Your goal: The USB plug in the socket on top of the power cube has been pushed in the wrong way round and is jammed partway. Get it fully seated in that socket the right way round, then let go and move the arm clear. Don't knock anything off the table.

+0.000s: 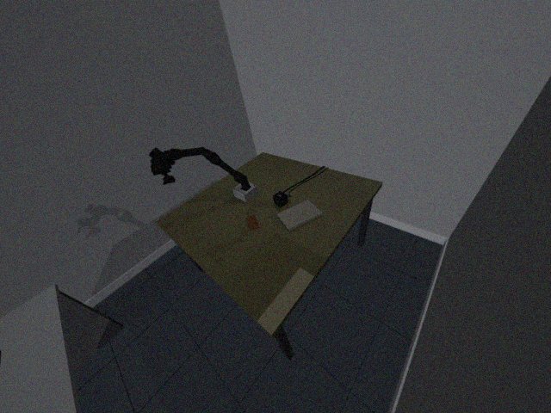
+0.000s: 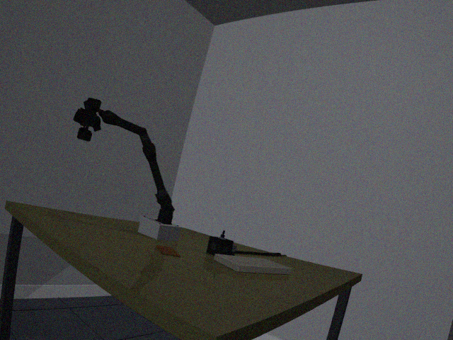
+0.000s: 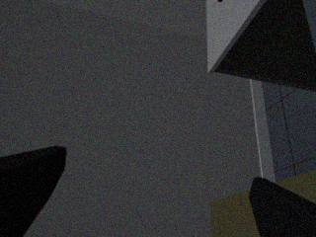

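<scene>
The dark USB plug lies 47 cm ahead of my gripper tip, 52 cm to the left of it and 35 cm below it. Round my gripper tip: small orange card: 39 cm ahead, 25 cm to the left, 44 cm below; then pale flat notebook: 67 cm ahead, 45 cm to the left, 43 cm below.
</scene>
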